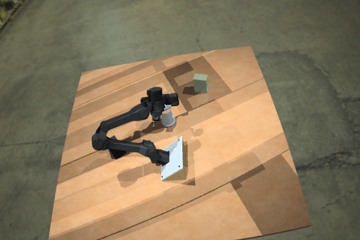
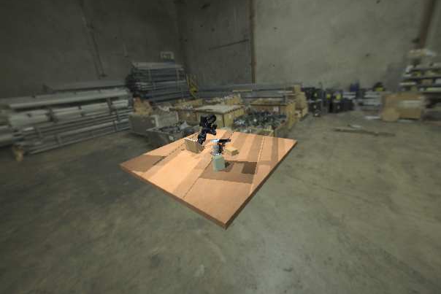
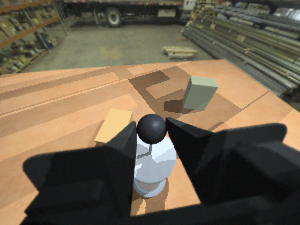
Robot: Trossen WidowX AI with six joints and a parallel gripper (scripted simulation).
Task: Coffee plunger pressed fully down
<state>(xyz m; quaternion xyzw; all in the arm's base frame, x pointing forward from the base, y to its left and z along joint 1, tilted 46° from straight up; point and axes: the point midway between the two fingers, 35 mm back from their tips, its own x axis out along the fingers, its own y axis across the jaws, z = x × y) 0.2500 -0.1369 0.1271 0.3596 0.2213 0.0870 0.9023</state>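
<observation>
My gripper tip is 10 mm short of the coffee press and 110 mm above it. Round my gripper tip: tan block 120 mm ahead, 80 mm to the left, 180 mm below.
</observation>
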